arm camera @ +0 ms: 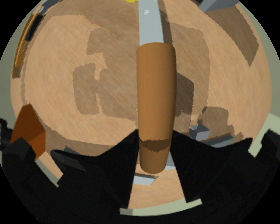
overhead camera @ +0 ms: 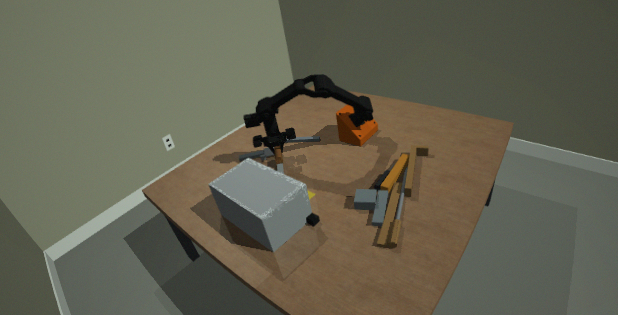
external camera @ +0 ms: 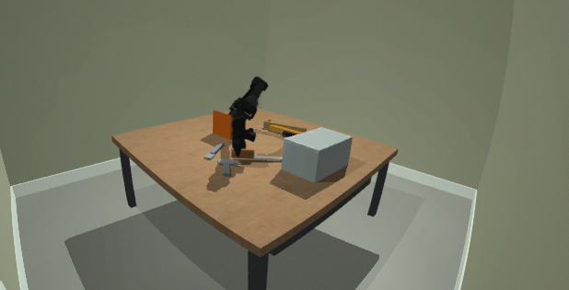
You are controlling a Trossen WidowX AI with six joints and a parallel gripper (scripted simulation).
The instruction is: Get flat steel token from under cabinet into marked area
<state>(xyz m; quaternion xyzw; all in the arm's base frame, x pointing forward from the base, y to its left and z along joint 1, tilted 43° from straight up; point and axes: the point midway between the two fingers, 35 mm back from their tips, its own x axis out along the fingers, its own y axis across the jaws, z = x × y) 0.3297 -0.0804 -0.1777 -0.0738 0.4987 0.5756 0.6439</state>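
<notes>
Now: gripper tip 4 cm short of the grey t-piece, 10 cm to the left of it and 2 cm above it. From my gripper tip the other things lie so: grey block 50 cm to the left; then wooden stick 1 cm behind, 60 cm to the left, 2 cm below; then orange bar 19 cm behind, 50 cm to the left, 1 cm below.
</notes>
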